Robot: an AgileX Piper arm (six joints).
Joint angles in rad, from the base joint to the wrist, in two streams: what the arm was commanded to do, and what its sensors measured. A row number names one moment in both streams.
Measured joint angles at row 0: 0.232 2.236 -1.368 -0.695 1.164 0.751
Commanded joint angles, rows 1 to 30: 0.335 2.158 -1.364 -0.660 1.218 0.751; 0.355 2.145 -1.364 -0.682 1.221 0.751; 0.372 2.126 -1.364 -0.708 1.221 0.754; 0.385 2.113 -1.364 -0.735 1.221 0.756; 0.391 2.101 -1.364 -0.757 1.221 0.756; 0.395 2.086 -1.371 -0.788 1.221 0.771; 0.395 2.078 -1.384 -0.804 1.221 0.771; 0.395 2.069 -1.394 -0.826 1.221 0.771; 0.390 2.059 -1.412 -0.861 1.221 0.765; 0.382 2.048 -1.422 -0.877 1.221 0.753; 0.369 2.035 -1.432 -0.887 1.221 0.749; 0.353 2.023 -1.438 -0.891 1.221 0.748; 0.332 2.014 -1.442 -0.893 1.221 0.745; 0.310 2.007 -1.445 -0.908 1.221 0.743; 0.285 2.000 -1.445 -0.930 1.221 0.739; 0.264 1.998 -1.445 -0.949 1.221 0.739; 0.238 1.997 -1.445 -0.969 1.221 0.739; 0.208 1.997 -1.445 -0.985 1.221 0.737; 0.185 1.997 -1.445 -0.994 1.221 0.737; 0.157 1.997 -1.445 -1.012 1.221 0.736; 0.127 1.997 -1.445 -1.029 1.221 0.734; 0.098 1.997 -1.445 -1.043 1.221 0.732; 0.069 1.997 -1.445 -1.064 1.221 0.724; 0.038 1.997 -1.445 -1.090 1.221 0.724; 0.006 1.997 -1.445 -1.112 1.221 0.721; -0.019 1.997 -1.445 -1.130 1.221 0.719; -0.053 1.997 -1.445 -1.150 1.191 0.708; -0.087 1.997 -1.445 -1.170 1.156 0.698; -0.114 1.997 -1.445 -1.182 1.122 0.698; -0.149 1.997 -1.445 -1.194 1.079 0.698
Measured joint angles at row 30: -0.037 2.008 -1.438 -1.107 1.191 0.716
